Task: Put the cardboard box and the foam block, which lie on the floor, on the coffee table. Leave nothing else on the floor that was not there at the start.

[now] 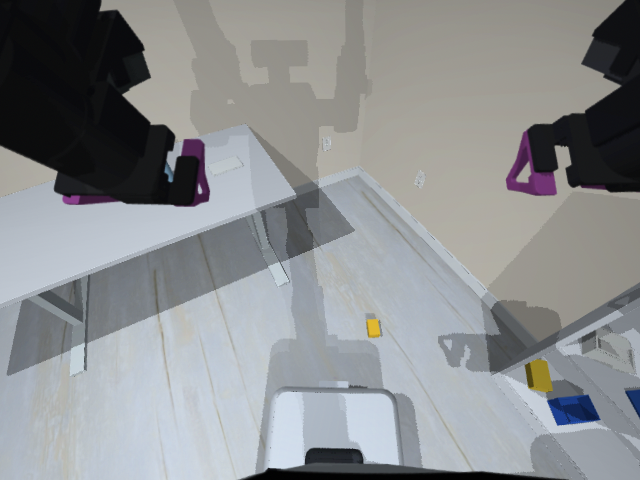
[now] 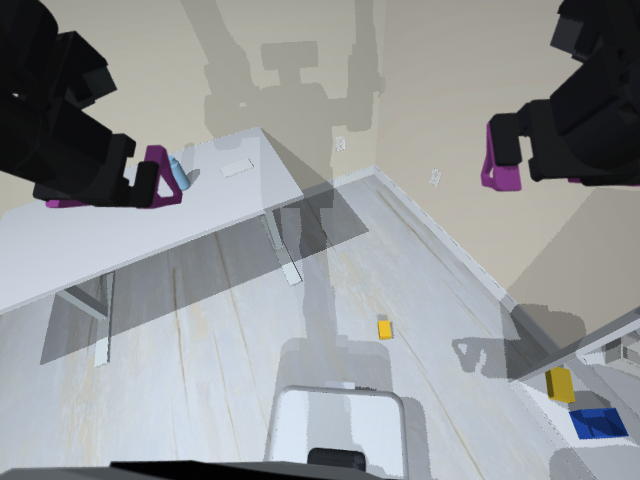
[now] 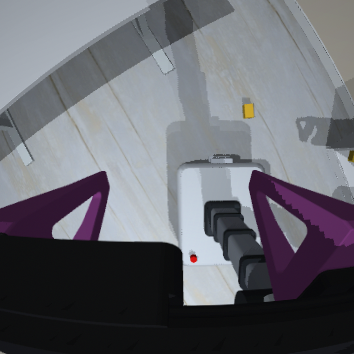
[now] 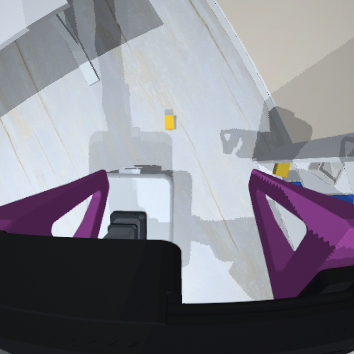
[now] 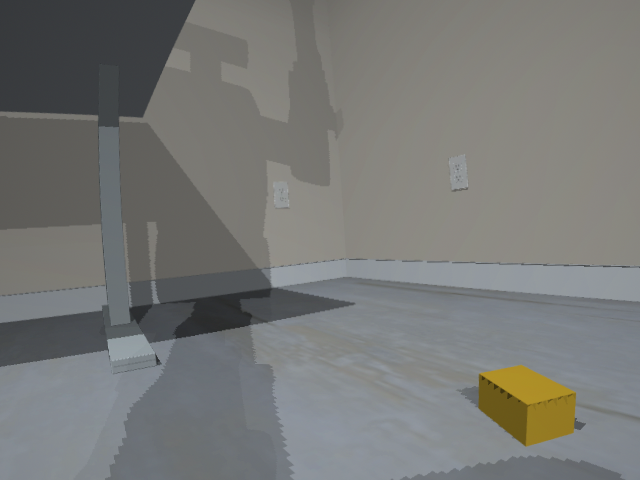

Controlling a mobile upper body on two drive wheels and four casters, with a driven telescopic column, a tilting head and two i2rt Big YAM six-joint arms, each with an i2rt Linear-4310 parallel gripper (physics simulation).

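Frame: origin at the left arm's base, x ahead, y left, z up, level; metres.
Where they show: left gripper, fingertip midpoint: (image 1: pixel 170 195) (image 2: pixel 148 198) (image 3: pixel 178 178); right gripper, fingertip midpoint: (image 1: pixel 544 183) (image 2: pixel 525 178) (image 4: pixel 178 177).
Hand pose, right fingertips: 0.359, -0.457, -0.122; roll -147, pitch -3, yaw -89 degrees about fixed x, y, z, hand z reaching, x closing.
Note:
After its pixels a point has its place, as x, y, z.
A small yellow block (image 1: pixel 373 328) {0.663, -0.451, -1.364} (image 2: pixel 384 329) {0.666, -0.451, -1.365} (image 3: pixel 248 111) {0.662, -0.451, -1.364} (image 4: pixel 169 122) {0.666, -0.459, -1.364} (image 5: pixel 527 405) {0.626, -0.425, -1.366}, which may be the foam block, lies on the floor ahead of the base. No cardboard box can be made out. A white table (image 1: pixel 129 227) {0.791, 0.629, -0.690} (image 2: pixel 129 227) {0.795, 0.714, -0.690} (image 3: pixel 60 30) {0.843, 0.442, -0.690} stands at the left; whether it is the coffee table I cannot tell. My left gripper (image 1: pixel 135 200) (image 2: pixel 113 202) (image 3: pixel 178 178) {0.343, 0.003, -0.134} is open and empty, high above the floor. My right gripper (image 1: pixel 573 188) (image 2: pixel 566 180) (image 4: pixel 178 177) {0.359, -0.457, -0.122} is also open and empty, high up at the right, away from the block.
A light blue bottle (image 2: pixel 179 173) {1.049, 0.530, -0.595} and a flat white thing (image 1: pixel 226 165) {1.203, 0.316, -0.680} (image 2: pixel 236 167) {1.202, 0.321, -0.680} are on the table. At the right, a grey-white shelf unit (image 1: pixel 584 322) {0.465, -1.150, -0.825} holds a yellow block (image 1: pixel 540 376) {0.376, -1.225, -1.264} (image 2: pixel 562 384) {0.382, -1.230, -1.265} and a blue bin (image 1: pixel 573 409) {0.231, -1.359, -1.307} (image 2: pixel 599 422) {0.233, -1.364, -1.308}. Walls meet behind.

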